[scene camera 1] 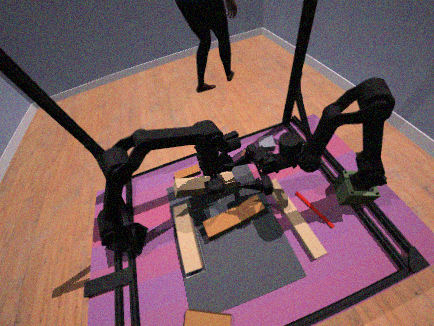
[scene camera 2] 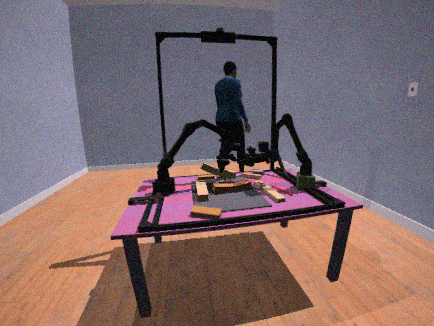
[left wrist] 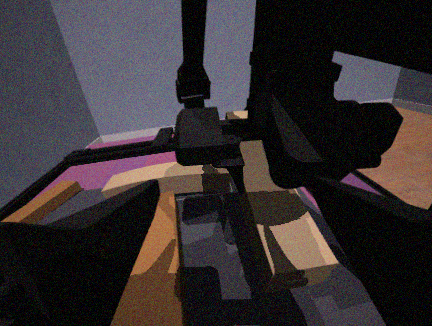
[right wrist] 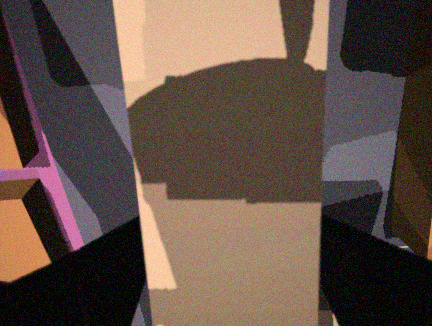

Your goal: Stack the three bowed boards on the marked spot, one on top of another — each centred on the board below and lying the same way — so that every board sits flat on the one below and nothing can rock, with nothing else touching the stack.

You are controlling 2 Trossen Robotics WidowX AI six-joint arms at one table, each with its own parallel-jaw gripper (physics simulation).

My left gripper (scene camera 1: 235, 175) is open, holding nothing. Also in view: a long pale plank (scene camera 1: 310, 241). I also see my right gripper (scene camera 1: 209, 183).
My left gripper also shows in the left wrist view (left wrist: 235, 185). My right gripper also shows in the left wrist view (left wrist: 264, 189) and in the right wrist view (right wrist: 229, 224). The left wrist view does not show the long pale plank: it is out of frame. The right wrist view misses the long pale plank: it is out of frame.
